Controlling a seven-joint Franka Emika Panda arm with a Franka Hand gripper.
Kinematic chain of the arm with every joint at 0, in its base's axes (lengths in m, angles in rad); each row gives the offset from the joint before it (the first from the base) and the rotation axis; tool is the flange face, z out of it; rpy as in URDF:
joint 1: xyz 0 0 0.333 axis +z
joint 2: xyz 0 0 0 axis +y
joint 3: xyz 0 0 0.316 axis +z
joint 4: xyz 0.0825 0 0 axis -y
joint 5: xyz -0.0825 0 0.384 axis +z
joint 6: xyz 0 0 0 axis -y
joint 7: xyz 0.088 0 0 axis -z
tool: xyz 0 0 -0.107 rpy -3.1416 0 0
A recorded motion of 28 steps. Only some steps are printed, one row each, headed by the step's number.
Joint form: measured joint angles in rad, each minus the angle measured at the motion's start. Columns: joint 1, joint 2, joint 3, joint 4, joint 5, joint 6, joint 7.
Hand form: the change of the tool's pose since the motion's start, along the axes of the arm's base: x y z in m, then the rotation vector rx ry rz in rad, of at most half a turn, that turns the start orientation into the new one. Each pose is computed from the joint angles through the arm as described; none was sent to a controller.
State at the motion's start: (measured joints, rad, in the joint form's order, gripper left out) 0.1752 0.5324 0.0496 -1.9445 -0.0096 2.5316 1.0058
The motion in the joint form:
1: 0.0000 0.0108 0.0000 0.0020 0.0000 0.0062 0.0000
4: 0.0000 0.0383 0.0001 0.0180 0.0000 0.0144 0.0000
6: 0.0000 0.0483 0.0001 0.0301 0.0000 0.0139 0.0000
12: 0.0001 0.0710 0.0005 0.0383 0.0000 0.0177 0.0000
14: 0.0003 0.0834 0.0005 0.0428 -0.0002 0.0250 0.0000
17: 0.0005 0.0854 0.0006 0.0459 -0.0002 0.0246 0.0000
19: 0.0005 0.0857 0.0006 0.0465 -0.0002 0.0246 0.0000
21: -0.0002 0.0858 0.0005 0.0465 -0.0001 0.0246 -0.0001
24: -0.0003 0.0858 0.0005 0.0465 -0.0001 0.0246 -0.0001
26: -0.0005 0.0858 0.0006 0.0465 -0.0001 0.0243 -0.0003
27: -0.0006 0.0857 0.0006 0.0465 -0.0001 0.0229 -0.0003
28: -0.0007 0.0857 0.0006 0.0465 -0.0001 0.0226 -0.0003
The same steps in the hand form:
1: 0.0000 0.0000 -0.0054 -0.0001 0.0026 -0.0002
4: 0.0028 0.0007 -0.0156 0.0005 0.0061 -0.0007
6: 0.0057 0.0013 -0.0173 0.0012 0.0046 -0.0010
12: 0.0057 0.0016 -0.0281 0.0001 0.0153 -0.0009
14: 0.0061 0.0019 -0.0335 0.0004 0.0160 -0.0008
17: 0.0068 0.0022 -0.0336 0.0007 0.0153 -0.0006
19: 0.0070 0.0022 -0.0336 0.0008 0.0150 -0.0006
21: 0.0071 0.0017 -0.0336 0.0007 0.0151 -0.0014
24: 0.0071 0.0017 -0.0336 0.0007 0.0151 -0.0015
26: 0.0071 0.0016 -0.0337 0.0007 0.0154 -0.0014
27: 0.0070 0.0015 -0.0337 0.0004 0.0167 -0.0015
28: 0.0070 0.0014 -0.0338 0.0004 0.0170 -0.0016

